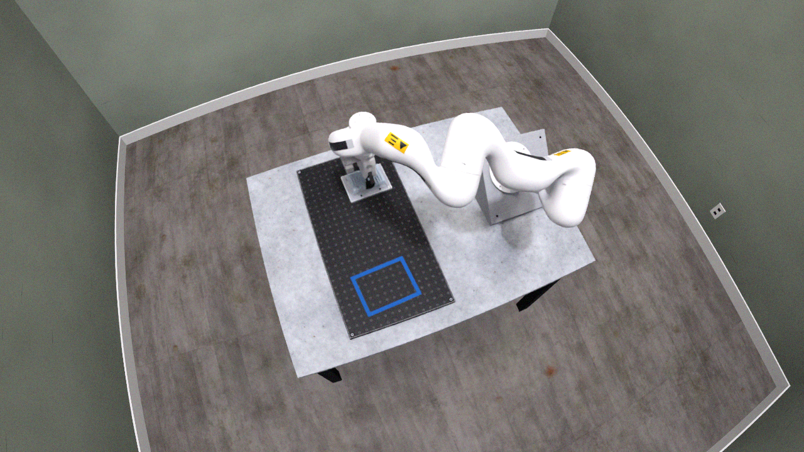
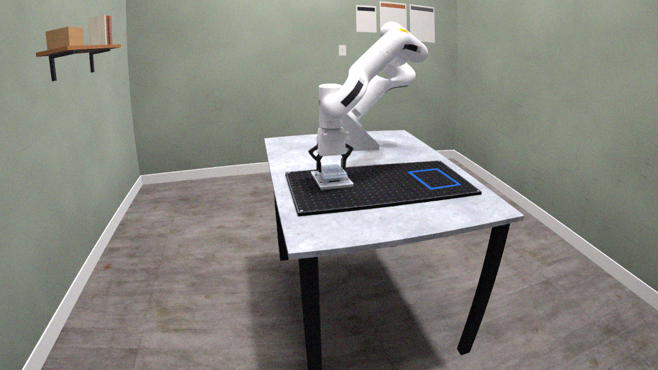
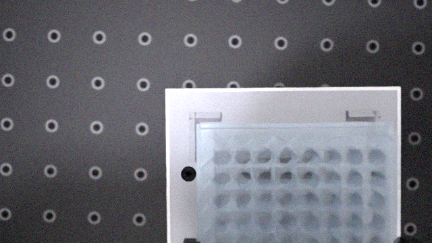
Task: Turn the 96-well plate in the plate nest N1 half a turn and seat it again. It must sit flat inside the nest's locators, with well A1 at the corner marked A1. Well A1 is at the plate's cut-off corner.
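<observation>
Right now the slotted fixture plate is 4 cm below my hand. Round my hand: 96-well plate 1 cm below.
</observation>
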